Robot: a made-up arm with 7 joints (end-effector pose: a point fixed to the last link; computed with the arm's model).
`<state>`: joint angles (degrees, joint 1 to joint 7).
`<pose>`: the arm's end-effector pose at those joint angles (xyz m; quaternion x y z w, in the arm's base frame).
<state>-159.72 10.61 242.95 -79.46 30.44 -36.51 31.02</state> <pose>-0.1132 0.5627 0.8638 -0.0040 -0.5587 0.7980 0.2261</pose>
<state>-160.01 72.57 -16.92 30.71 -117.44 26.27 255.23</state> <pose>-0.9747 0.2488 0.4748 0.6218 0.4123 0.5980 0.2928</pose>
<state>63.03 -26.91 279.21 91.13 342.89 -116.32 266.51</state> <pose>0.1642 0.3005 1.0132 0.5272 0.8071 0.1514 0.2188</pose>
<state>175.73 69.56 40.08 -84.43 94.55 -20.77 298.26</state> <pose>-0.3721 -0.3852 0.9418 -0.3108 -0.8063 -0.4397 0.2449</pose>
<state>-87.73 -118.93 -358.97 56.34 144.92 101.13 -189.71</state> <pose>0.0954 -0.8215 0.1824 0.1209 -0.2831 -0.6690 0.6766</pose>
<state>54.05 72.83 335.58 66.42 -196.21 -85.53 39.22</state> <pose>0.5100 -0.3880 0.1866 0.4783 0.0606 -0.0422 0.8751</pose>
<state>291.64 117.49 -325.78 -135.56 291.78 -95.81 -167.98</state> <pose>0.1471 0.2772 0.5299 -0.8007 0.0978 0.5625 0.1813</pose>
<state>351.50 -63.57 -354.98 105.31 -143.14 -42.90 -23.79</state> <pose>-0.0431 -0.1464 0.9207 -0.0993 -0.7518 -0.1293 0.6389</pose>
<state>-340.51 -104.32 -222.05 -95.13 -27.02 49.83 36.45</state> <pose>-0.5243 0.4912 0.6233 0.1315 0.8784 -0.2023 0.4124</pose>
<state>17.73 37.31 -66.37 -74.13 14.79 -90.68 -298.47</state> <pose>0.0139 -0.4009 0.8683 -0.2084 0.4325 -0.4984 0.7219</pose>
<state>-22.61 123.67 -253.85 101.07 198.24 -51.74 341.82</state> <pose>0.4884 -0.2610 0.3710 -0.9109 0.2411 -0.0911 0.3223</pose>
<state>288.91 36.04 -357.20 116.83 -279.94 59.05 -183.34</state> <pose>0.3365 0.3976 0.3832 -0.4916 -0.0896 0.7871 0.3616</pose>
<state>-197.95 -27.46 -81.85 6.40 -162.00 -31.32 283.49</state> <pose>0.4293 0.0171 1.3210 -0.2520 -0.9190 -0.2011 0.2269</pose>
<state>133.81 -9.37 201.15 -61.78 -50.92 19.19 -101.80</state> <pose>-0.3378 -0.0645 1.2392 0.0636 0.9244 0.0258 0.3751</pose>
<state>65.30 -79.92 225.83 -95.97 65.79 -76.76 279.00</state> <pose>-0.5104 0.1656 0.6496 0.1817 0.4249 0.8398 0.2850</pose>
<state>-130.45 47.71 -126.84 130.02 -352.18 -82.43 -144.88</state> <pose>-0.3099 -0.1178 0.8246 0.8424 0.4661 0.2702 0.0116</pose>
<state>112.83 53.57 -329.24 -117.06 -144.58 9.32 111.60</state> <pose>0.2235 -0.0481 0.8619 0.5735 -0.5164 -0.1258 0.6234</pose>
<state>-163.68 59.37 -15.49 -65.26 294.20 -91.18 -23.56</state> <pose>-0.2741 0.3655 0.9666 0.3907 -0.4570 0.2242 0.7669</pose>
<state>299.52 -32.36 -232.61 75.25 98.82 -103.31 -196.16</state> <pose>0.1267 -0.5188 0.8235 -0.2670 -0.7599 0.4707 0.3601</pose>
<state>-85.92 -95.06 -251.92 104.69 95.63 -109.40 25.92</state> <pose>0.3214 -0.4406 0.3817 -0.9911 0.1251 -0.0160 0.0424</pose>
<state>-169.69 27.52 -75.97 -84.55 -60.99 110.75 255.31</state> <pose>-0.0651 0.3076 1.0209 -0.9174 0.0690 0.1968 0.3389</pose>
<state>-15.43 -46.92 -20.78 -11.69 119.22 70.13 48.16</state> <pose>-0.6574 -0.4028 0.9472 -0.5296 0.4804 0.4469 0.5376</pose>
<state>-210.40 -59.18 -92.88 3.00 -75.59 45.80 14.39</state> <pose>0.8045 0.4299 0.8184 0.6109 -0.0178 -0.7370 0.2886</pose>
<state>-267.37 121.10 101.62 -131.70 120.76 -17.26 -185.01</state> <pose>0.3838 -0.1121 0.2064 0.6273 0.2533 -0.7046 0.2143</pose>
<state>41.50 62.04 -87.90 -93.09 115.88 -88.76 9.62</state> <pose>0.0596 -0.5814 0.7766 -0.3023 0.9530 -0.0133 0.0151</pose>
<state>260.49 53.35 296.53 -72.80 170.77 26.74 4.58</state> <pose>0.4297 0.4336 0.9109 0.6837 -0.3678 -0.6038 0.1809</pose>
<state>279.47 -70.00 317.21 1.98 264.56 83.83 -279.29</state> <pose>-0.2346 -0.8617 0.6071 0.3523 0.2184 0.8865 0.2055</pose>
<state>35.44 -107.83 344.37 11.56 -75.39 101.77 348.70</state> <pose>-0.5872 0.5968 0.1946 0.6576 -0.2764 -0.3235 0.6217</pose>
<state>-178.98 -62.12 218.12 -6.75 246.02 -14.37 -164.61</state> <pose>0.8932 -0.0165 0.9402 0.4084 -0.7922 -0.2941 0.3452</pose>
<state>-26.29 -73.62 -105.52 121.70 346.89 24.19 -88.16</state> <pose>-0.3530 0.2574 0.3351 0.4270 0.2942 -0.7571 0.3974</pose>
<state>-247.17 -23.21 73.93 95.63 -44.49 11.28 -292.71</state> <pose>-0.4728 0.2348 0.8484 -0.0250 0.6854 0.0307 0.7271</pose>
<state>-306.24 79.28 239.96 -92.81 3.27 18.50 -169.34</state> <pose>-0.0330 -0.7453 0.2053 0.1090 0.5184 0.8047 0.2680</pose>
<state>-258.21 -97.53 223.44 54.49 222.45 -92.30 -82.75</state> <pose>0.4517 0.5206 0.1229 -0.6049 -0.5123 -0.0005 0.6096</pose>
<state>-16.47 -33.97 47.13 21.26 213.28 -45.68 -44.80</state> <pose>-0.3280 -0.3761 1.2336 -0.0360 -0.8675 -0.4739 0.1473</pose>
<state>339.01 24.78 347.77 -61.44 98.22 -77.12 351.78</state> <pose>-0.0494 0.0303 1.2088 0.5970 -0.5628 0.5567 0.1298</pose>
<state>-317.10 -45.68 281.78 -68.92 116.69 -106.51 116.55</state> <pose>-0.6397 0.2261 0.7483 0.4639 0.3467 -0.3832 0.7196</pose>
